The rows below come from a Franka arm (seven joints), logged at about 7 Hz.
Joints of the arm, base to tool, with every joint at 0 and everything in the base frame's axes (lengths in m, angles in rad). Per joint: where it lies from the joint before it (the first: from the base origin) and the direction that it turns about. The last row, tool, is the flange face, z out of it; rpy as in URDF.
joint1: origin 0.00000 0.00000 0.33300 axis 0 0 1
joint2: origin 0.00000 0.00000 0.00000 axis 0 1 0
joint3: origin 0.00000 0.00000 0.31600 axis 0 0 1
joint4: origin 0.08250 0.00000 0.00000 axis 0 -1 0
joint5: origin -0.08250 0.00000 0.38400 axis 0 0 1
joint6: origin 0.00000 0.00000 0.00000 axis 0 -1 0
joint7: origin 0.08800 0.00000 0.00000 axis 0 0 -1
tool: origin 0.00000 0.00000 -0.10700 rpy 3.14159 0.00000 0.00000
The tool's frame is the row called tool.
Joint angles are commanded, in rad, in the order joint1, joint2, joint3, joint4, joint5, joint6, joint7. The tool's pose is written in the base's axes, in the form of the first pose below.
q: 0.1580, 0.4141, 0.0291, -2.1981, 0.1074, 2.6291, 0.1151
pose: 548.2 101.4 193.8 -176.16 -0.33 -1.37
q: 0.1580, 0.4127, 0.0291, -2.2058, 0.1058, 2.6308, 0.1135
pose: 545.6 101.0 192.0 -176.28 -0.09 -1.20
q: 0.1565, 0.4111, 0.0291, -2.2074, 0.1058, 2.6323, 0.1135
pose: 545.5 100.1 192.5 -176.27 -0.18 -1.29
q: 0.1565, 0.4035, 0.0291, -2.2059, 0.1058, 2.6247, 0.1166
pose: 546.3 100.3 196.6 -176.22 -0.25 -1.44
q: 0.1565, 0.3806, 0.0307, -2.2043, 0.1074, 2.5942, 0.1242
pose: 546.5 101.6 207.2 -176.09 0.15 -1.76
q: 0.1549, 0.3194, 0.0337, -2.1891, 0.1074, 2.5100, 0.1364
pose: 549.6 104.1 239.5 -175.81 0.69 -2.05
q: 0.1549, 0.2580, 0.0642, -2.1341, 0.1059, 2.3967, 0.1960
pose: 557.2 124.5 286.3 -175.02 0.93 -3.21
